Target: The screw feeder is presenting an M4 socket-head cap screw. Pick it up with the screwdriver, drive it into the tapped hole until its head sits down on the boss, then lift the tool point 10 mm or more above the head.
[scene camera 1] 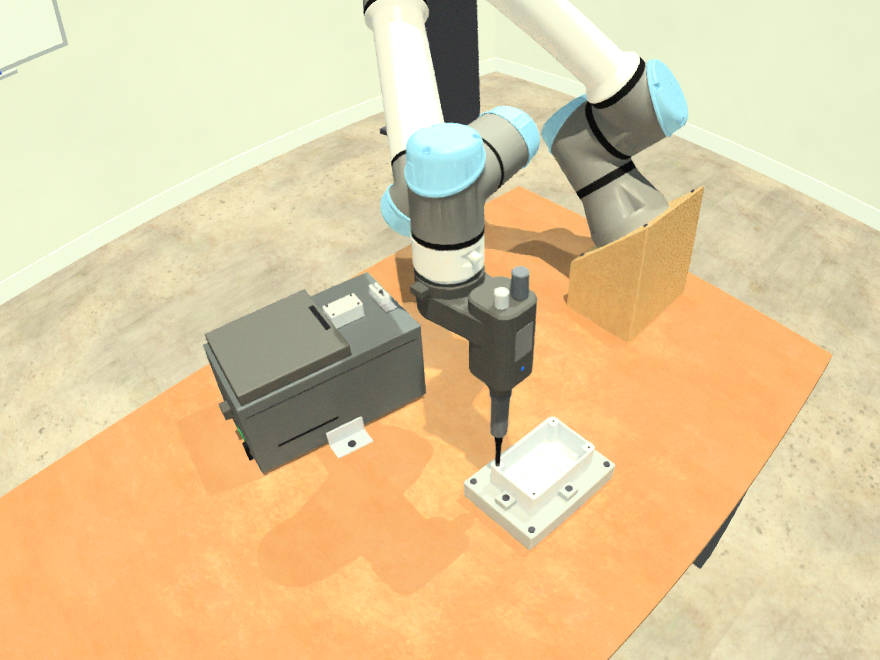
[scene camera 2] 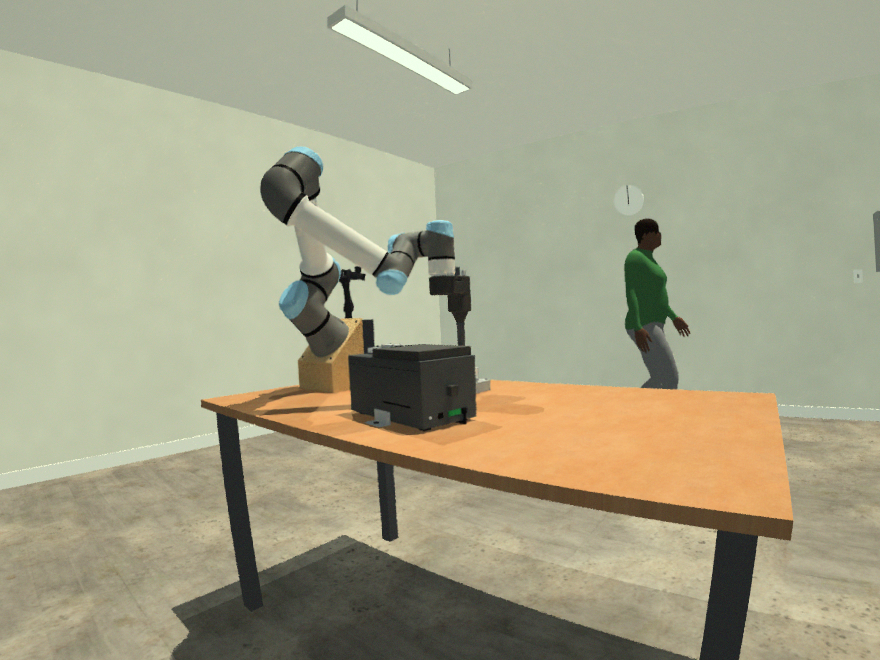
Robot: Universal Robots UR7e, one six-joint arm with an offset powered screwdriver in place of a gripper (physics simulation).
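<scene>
My screwdriver (scene camera 1: 497,461) (scene camera 2: 460,330) stands upright in scene camera 1, with its thin black bit at the left corner of the white open box (scene camera 1: 534,491). The bit's tip meets the corner boss there, and I cannot tell whether it touches a screw head. No screw can be made out at the tip, and the tapped hole is hidden by the bit. The box sits on a pale fixture plate (scene camera 1: 518,517) (scene camera 2: 484,385). The dark screw feeder (scene camera 1: 341,390) (scene camera 2: 387,389) stands left of the screwdriver in scene camera 1. In scene camera 2 the feeder hides the bit's lower end.
The arm's wooden mount (scene camera 1: 618,291) (scene camera 2: 316,374) stands at the back of the orange table (scene camera 1: 710,369) (scene camera 2: 639,440). A small metal bracket (scene camera 1: 349,439) (scene camera 2: 381,417) sticks out at the feeder's foot. A person in green (scene camera 2: 645,287) stands beyond the table.
</scene>
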